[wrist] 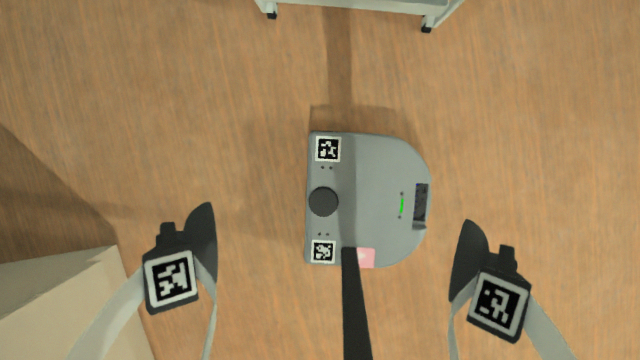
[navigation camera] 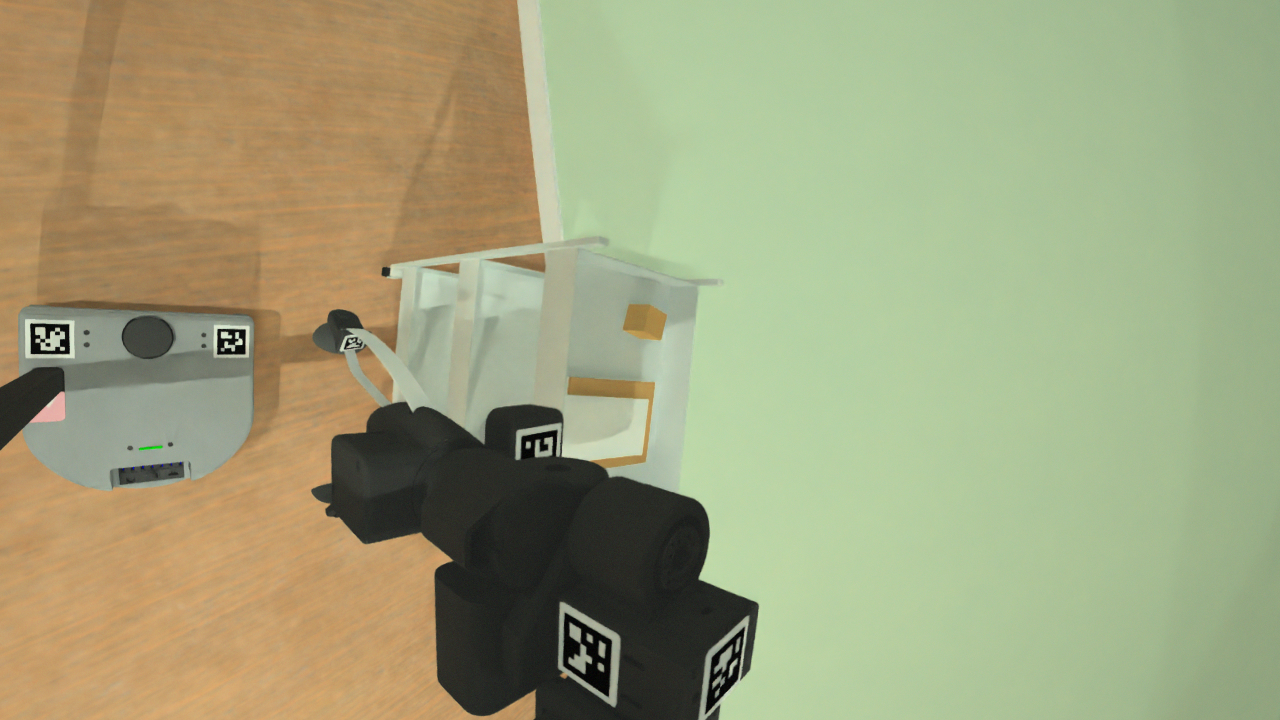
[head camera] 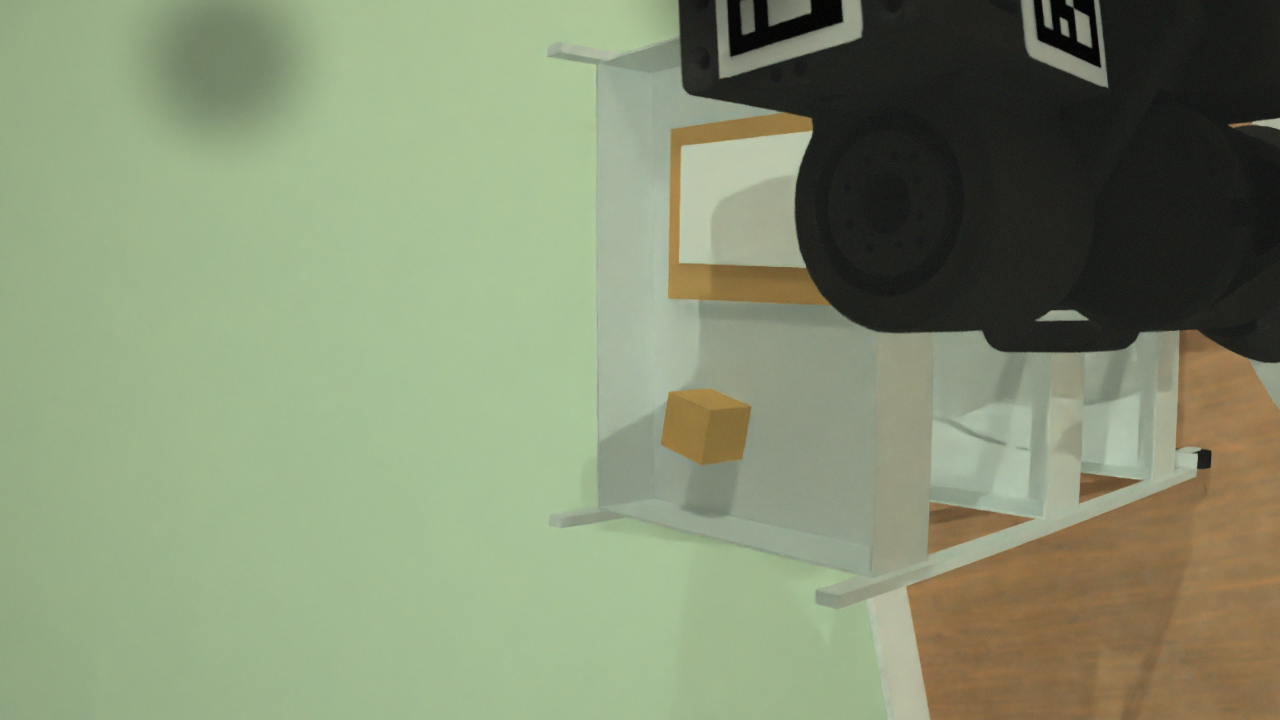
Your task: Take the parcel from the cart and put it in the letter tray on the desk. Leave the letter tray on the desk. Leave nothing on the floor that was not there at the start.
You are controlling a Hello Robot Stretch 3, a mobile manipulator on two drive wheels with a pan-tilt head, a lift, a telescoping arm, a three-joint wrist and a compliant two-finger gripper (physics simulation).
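Frame: origin at the robot's base, x ahead, y left, z up, level; centimetres.
Seen in the pictures: gripper, fingertip midpoint: [wrist: 334,239] [navigation camera: 331,411]; robot's base, origin of the base link: [wrist: 326,189] [navigation camera: 148,335].
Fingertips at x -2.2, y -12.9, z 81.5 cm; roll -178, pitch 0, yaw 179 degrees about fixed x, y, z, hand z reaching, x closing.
Offsets run from my fingertips to a thing's top centre. "pt": to the spot under its first point.
A small brown cardboard cube {dx +10.0, dy -57.2, dz -10.2 cm} [head camera: 705,426] [navigation camera: 644,321] sits in the top tray of the white cart {pt dx +10.6, dy -34.8, dz -11.7 cm} [head camera: 902,447] [navigation camera: 556,304]. A larger, flat brown piece with a white top face {dx -9.3, dy -49.6, dz -13.6 cm} [head camera: 742,201] [navigation camera: 613,429] lies beside it in the same tray, partly hidden by my wrist in the head view. I cannot tell which one the task calls the parcel. My gripper [navigation camera: 329,413] [wrist: 334,239] is open and empty, its fingers wide apart, in front of the cart on my base's side, away from both pieces. The fingers do not show in the head view. The desk and letter tray do not show.
My grey base [navigation camera: 147,411] [wrist: 380,200] stands on the wooden floor, with the dark mast beside it. The cart has lower shelves and stands against the green wall [head camera: 313,402] [navigation camera: 939,313]. A beige box-shaped piece {pt dx +62.7, dy +38.6, dz -50.1 cm} [wrist: 65,305] shows at the lower left of the wrist view.
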